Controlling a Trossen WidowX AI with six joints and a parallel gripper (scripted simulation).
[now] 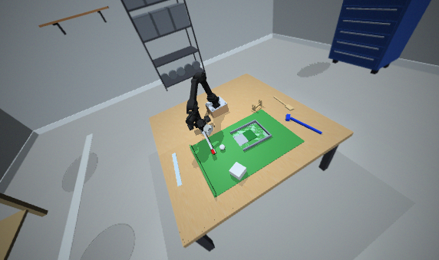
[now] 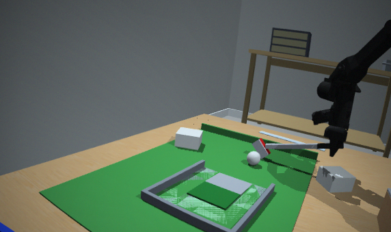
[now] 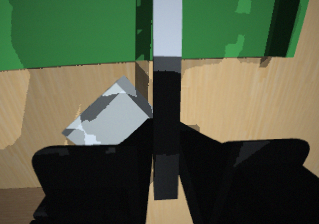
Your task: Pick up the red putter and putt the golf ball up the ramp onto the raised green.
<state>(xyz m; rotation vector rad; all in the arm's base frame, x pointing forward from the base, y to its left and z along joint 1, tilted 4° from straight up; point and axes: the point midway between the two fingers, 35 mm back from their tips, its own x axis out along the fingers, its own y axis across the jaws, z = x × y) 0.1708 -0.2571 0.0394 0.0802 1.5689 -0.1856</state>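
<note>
My gripper tip is now 12 cm short of the red putter and 2 cm to the left of it. Round my gripper tip: white golf ball 23 cm ahead, 4 cm to the left, 5 cm below; pale strip 14 cm ahead, 32 cm to the right, 7 cm below; green rail 27 cm ahead, 17 cm to the right, 6 cm below.
</note>
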